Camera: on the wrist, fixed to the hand. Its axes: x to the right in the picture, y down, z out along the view.
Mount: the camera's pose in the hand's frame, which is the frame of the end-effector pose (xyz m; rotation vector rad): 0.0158 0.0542 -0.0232 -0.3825 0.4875 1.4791
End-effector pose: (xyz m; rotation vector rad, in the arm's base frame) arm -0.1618 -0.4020 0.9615 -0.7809 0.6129 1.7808
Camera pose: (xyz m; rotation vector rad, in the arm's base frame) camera -0.2118 -0.4264 0.9365 0.8467 -1.0430 -2.2905
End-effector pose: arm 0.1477 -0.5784 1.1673 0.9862 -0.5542 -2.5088
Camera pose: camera 0.1646 -0.6370 1.1694 0.5849 -0.3708 -0.9560
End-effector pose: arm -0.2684 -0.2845 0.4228 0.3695 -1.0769 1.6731
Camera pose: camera -0.3164 -0.2581 0.3958 -1.3429 -1.2974 2.4533
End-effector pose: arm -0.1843 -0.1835 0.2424 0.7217 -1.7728 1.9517
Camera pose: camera -0.2323 -0.1672 0.2083 1.2386 1.9899 -1.6417
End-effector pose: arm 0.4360 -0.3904 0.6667 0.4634 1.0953 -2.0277
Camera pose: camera 0.4667 -0.3966 0.6143 1.1425 0.8777 -0.4065
